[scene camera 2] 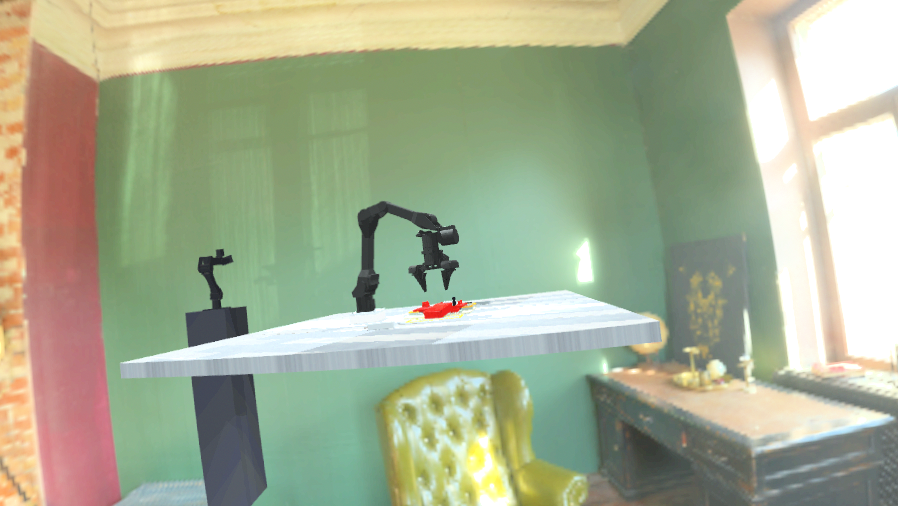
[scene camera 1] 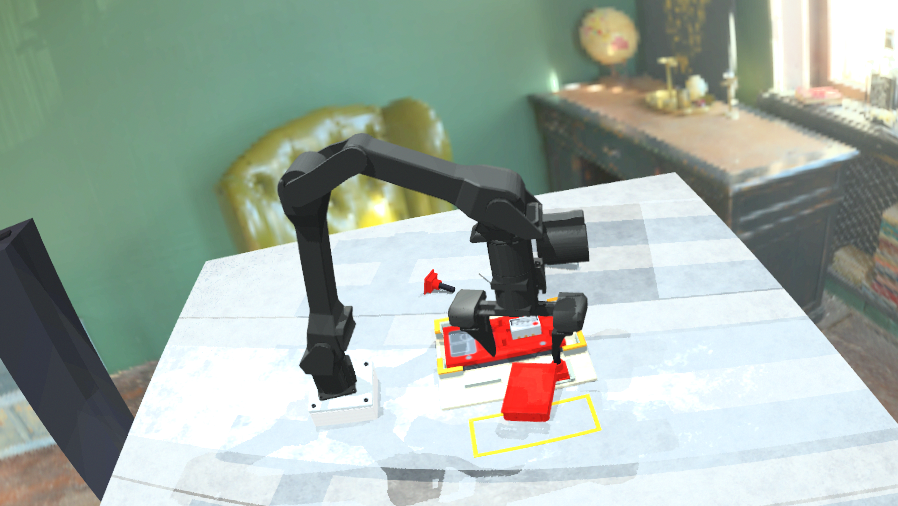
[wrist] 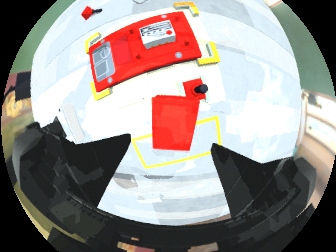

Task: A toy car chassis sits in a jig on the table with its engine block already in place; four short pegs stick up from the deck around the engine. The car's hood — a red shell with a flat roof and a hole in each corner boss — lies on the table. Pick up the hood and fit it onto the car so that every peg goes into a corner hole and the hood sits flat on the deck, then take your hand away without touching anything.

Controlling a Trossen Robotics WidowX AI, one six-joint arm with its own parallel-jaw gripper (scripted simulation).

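Observation:
There's a grey engine block here that I can see, and a red hood too. As for my gripper, it's open and holding nothing, and you'd find it in the wrist view and also in scene camera 2.

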